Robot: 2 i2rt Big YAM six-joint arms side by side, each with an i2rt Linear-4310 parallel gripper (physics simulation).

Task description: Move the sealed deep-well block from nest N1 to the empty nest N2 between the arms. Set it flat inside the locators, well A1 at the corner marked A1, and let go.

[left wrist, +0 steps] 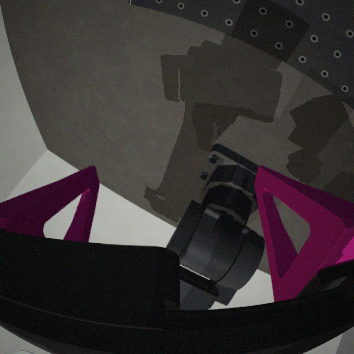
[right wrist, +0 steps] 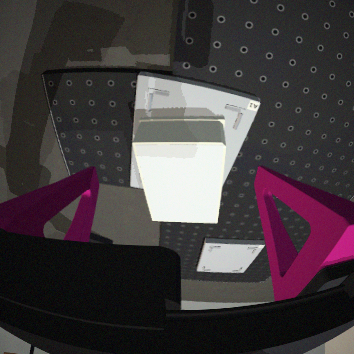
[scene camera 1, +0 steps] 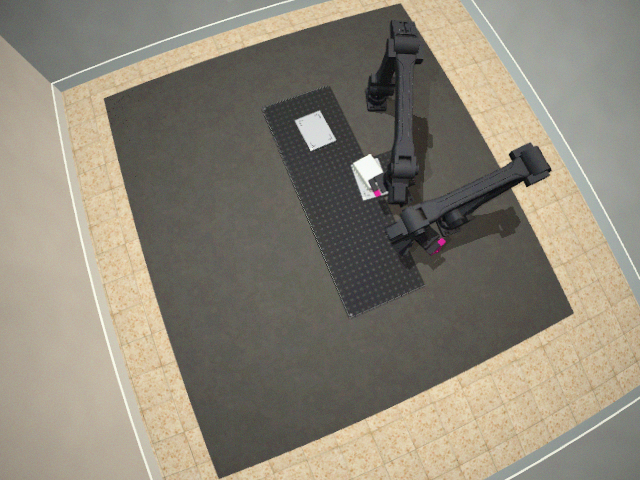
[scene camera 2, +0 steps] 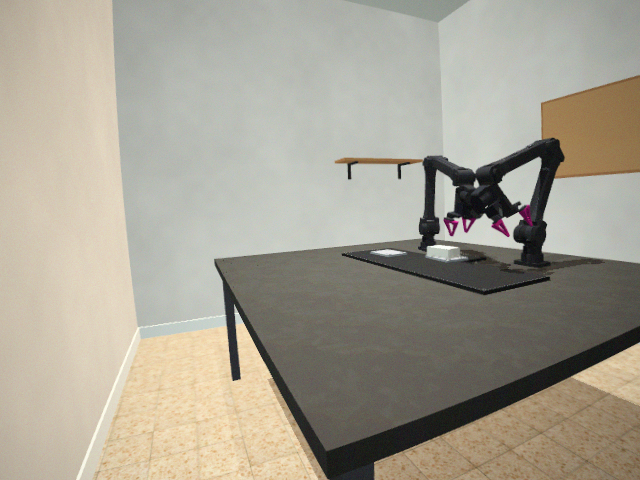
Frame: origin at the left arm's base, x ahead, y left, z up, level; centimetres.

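Seen in the pictures: left gripper, fingertip midpoint: (left wrist: 176, 174) (scene camera 1: 428, 242) (scene camera 2: 520, 231); right gripper, fingertip midpoint: (right wrist: 176, 174) (scene camera 2: 458, 234); left arm's base at its link origin: (left wrist: 239, 175) (scene camera 1: 445, 221) (scene camera 2: 531, 264); right arm's base at its link origin: (scene camera 1: 375, 100).
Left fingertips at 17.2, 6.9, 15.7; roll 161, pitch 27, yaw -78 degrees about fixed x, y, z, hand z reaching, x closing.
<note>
Pixels of each thing's top centre, then the offset from my left fingertips to it, as dx, dy, dz. "spot": a spot on its surface instead. Level surfaces: height alone.
- white deep-well block at its top centre: (right wrist: 181, 190) (scene camera 1: 370, 170) (scene camera 2: 443, 246) +5.9, -36.0, -8.9
- white nest at its top centre: (right wrist: 183, 152) (scene camera 1: 370, 178) (scene camera 2: 446, 255) +5.7, -34.2, -13.0
- A1 mark at its top centre: (right wrist: 252, 105) +11.6, -27.1, -13.2
- dark perforated board at its surface level: dz -14.4
- smaller perforated piece at a spot on its surface: (right wrist: 85, 107) spot: -6.1, -30.5, -14.4
The white deep-well block (scene camera 1: 367, 168) (scene camera 2: 443, 252) (right wrist: 181, 182) sits on the white nest (scene camera 1: 366, 195) (scene camera 2: 457, 259) (right wrist: 187, 95) between the arms. It looks turned relative to this nest; two locators show uncovered beside it in the right wrist view, near the A1 mark (right wrist: 253, 105) and at the neighbouring corner. The other nest (scene camera 1: 315, 130) (scene camera 2: 387, 252) (right wrist: 229, 257) is empty. My right gripper (scene camera 1: 378, 188) (scene camera 2: 459, 233) (right wrist: 176, 174) is open above the block, apart from it. My left gripper (scene camera 1: 438, 246) (scene camera 2: 519, 230) (left wrist: 176, 174) is open and empty, high over the table.
A dark perforated board (scene camera 1: 341, 227) (scene camera 2: 485, 284) (left wrist: 327, 37) (right wrist: 305, 65) lies under both nests, with a smaller perforated piece (right wrist: 85, 107) beside the block's nest. The two arms' wrists are close together above the board. An arm base (left wrist: 220, 240) stands below my left gripper.
</note>
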